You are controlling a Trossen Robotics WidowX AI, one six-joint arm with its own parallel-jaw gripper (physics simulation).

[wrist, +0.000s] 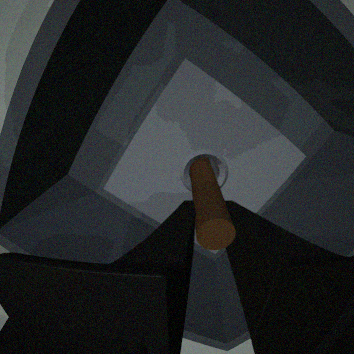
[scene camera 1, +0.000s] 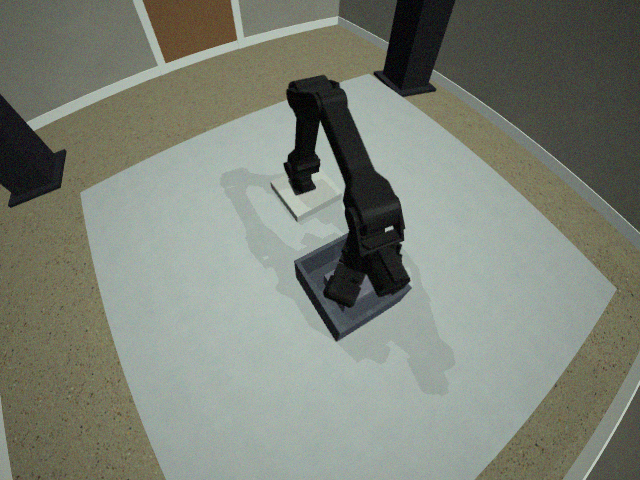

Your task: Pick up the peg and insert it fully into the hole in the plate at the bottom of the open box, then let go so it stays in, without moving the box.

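Seen in the pictures: gripper, fingertip midpoint: [wrist: 206, 209] [scene camera 1: 349, 274]; arm's base, origin of the base link: [scene camera 1: 302, 184].
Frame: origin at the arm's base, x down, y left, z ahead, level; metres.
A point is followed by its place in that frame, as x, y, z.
Note:
The brown round peg [wrist: 206, 190] @[-0.064, -0.009, 0.339] is held lengthwise between the fingertips of my gripper [scene camera 1: 366, 281] [wrist: 206, 209] @[-0.059, -0.018, 0.331], which is shut on it low over the open box. In the wrist view the peg's far end overlaps the left part of the ringed hole [wrist: 224, 175] @[-0.031, -0.024, 0.344]. Whether that end has entered the hole, or is above it, I cannot tell. The hole is in the light square plate [scene camera 1: 368, 289] @[-0.029, 0.014, 0.371] [wrist: 250, 145] @[-0.029, -0.023, 0.366] on the floor of the dark grey box [scene camera 1: 361, 319] @[-0.068, -0.043, 0.434] [wrist: 300, 200] @[-0.006, -0.096, 0.367]. The peg is hidden in the scene view.
The box walls rise around the fingers. The arm's pale base plate [scene camera 1: 302, 208] @[0.001, -0.031, 0.081] lies behind the box on the light floor mat [scene camera 1: 232, 361] @[0.029, -0.335, 0.393]. A dark pillar [scene camera 1: 413, 46] stands at the back right, and another pillar [scene camera 1: 23, 155] stands at the left.

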